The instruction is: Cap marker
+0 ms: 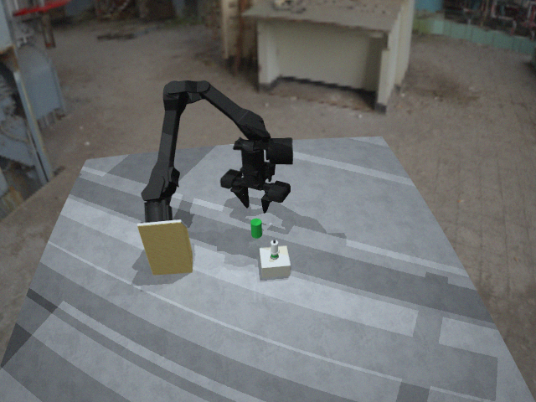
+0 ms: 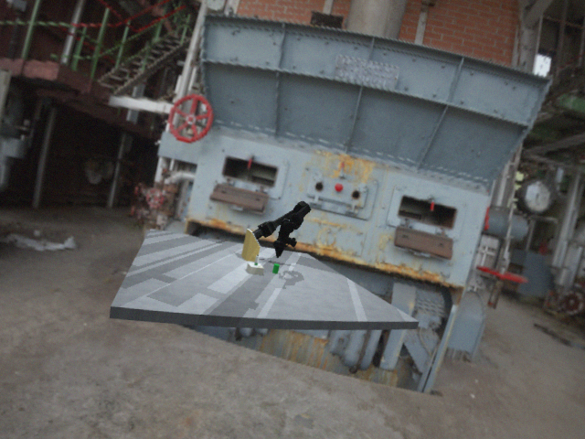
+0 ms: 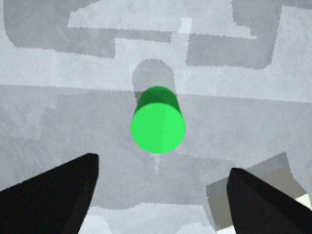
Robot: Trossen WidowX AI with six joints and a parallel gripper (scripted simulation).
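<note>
Right now the cap is 7 cm below my gripper tip.
</note>
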